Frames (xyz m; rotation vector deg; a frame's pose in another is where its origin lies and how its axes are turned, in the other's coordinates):
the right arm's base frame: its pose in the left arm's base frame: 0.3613 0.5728 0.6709 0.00 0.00 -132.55
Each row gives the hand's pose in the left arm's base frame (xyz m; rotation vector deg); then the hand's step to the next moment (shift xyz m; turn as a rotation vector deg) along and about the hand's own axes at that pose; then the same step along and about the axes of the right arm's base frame.
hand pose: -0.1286 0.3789 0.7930 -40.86 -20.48 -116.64
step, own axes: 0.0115 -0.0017 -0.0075 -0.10 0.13 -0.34
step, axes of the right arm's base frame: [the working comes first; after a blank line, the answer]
step, axes of the left arm's base frame: -0.0087 -0.0107 0.0012 0.03 -0.17 -0.33

0.0138 0.0008 0.0012 0.11 0.14 -0.33
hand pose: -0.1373 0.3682 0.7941 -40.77 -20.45 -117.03
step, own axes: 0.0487 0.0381 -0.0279 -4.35 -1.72 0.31
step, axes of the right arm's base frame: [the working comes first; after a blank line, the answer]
step, axes of the left arm's base frame: 0.0022 -0.0675 0.0068 0.47 4.02 -2.37

0.0482 0.0472 0.0068 -3.28 -2.37 -2.37
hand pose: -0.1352 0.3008 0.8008 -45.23 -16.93 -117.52
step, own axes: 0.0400 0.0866 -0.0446 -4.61 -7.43 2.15
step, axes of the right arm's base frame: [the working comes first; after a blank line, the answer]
step, axes of the left arm's base frame: 0.0357 -0.0977 -0.0164 -3.30 8.35 -0.63

0.0478 0.0924 -0.0164 -3.92 -8.08 -0.63
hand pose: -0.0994 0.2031 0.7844 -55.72 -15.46 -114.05
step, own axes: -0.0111 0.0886 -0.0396 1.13 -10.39 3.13
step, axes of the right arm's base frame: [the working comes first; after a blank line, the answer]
step, axes of the left arm's base frame: 0.0523 -0.0659 -0.0496 -6.88 7.06 4.68

0.0132 0.0831 -0.0496 -0.54 -9.84 4.68
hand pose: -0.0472 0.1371 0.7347 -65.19 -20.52 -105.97
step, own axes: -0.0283 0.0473 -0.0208 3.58 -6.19 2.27
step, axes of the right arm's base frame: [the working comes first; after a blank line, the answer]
step, axes of the left arm's base frame: 0.0315 -0.0237 -0.0438 -4.35 2.88 5.39

-0.0039 0.0392 -0.0438 0.82 -5.15 5.39
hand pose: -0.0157 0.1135 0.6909 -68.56 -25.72 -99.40
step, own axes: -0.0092 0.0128 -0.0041 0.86 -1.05 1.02
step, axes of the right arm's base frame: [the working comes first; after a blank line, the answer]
step, axes of the left arm's base frame: 0.0094 -0.0046 -0.0124 -0.43 0.82 1.42

-0.0030 0.0101 -0.0124 -0.32 -0.87 1.42
